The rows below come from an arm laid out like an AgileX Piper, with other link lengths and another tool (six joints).
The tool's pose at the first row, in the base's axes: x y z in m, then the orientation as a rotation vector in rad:
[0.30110, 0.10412, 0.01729, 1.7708, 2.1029, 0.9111]
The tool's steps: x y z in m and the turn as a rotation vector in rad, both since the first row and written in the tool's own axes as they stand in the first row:
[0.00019, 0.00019, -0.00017, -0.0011, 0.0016, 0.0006]
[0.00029, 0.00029, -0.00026, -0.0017, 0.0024, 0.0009]
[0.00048, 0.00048, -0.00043, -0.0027, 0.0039, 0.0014]
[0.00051, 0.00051, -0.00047, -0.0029, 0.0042, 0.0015]
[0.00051, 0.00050, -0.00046, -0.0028, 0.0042, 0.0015]
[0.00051, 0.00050, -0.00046, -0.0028, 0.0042, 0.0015]
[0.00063, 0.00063, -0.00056, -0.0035, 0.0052, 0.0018]
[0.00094, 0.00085, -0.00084, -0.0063, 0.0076, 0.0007]
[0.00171, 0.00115, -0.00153, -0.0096, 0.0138, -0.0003]
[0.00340, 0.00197, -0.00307, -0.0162, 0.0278, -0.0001]
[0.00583, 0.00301, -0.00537, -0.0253, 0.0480, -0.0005]
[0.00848, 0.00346, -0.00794, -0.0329, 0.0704, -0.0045]
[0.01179, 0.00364, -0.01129, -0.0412, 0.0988, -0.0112]
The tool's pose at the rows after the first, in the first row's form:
[0.30111, 0.10426, 0.01757, 1.7708, 2.1026, 0.9140]
[0.30112, 0.10434, 0.01772, 1.7708, 2.1023, 0.9154]
[0.30113, 0.10448, 0.01801, 1.7708, 2.1021, 0.9181]
[0.30113, 0.10450, 0.01806, 1.7708, 2.1020, 0.9186]
[0.30112, 0.10450, 0.01805, 1.7709, 2.1021, 0.9185]
[0.30112, 0.10450, 0.01805, 1.7709, 2.1021, 0.9185]
[0.30114, 0.10459, 0.01823, 1.7708, 2.1019, 0.9203]
[0.30109, 0.10482, 0.01864, 1.7679, 2.1019, 0.9251]
[0.30077, 0.10536, 0.01951, 1.7645, 2.1036, 0.9344]
[0.30017, 0.10656, 0.02154, 1.7600, 2.1064, 0.9554]
[0.29916, 0.10825, 0.02443, 1.7529, 2.1112, 0.9852]
[0.29747, 0.11003, 0.02723, 1.7415, 2.1208, 1.0151]
[0.29498, 0.11218, 0.03061, 1.7254, 2.1350, 1.0515]

